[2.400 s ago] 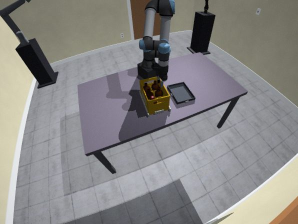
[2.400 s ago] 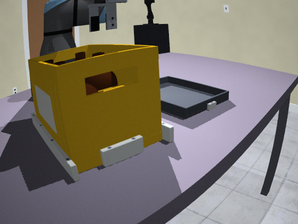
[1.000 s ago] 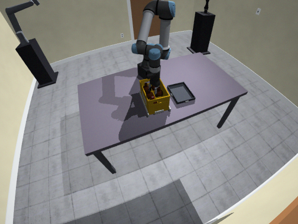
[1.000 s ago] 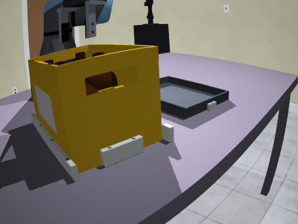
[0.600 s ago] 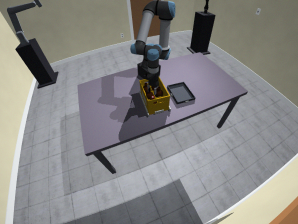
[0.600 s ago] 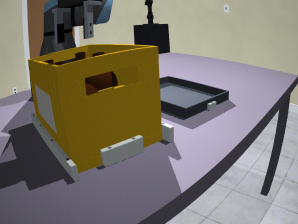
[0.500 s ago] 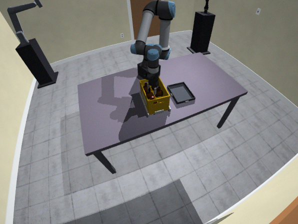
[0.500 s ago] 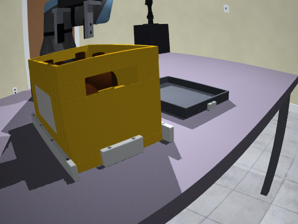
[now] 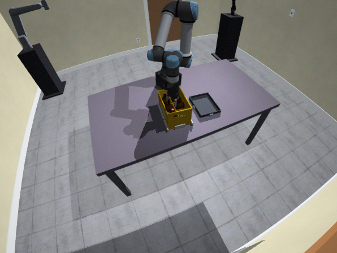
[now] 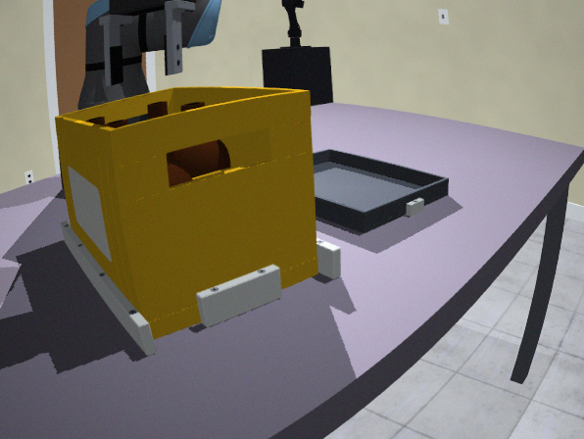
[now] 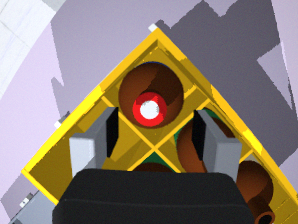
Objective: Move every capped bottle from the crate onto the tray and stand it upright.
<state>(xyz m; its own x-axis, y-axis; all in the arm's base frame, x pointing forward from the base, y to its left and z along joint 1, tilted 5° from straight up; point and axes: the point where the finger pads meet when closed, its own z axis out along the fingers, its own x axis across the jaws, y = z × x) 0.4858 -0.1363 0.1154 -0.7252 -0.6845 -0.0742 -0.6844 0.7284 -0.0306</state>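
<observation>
The yellow crate is 140 mm below my hand, 90 mm behind it and 50 mm to the left of it. Round my hand: dark tray 330 mm to the left, 210 mm below, 110 mm behind.
</observation>
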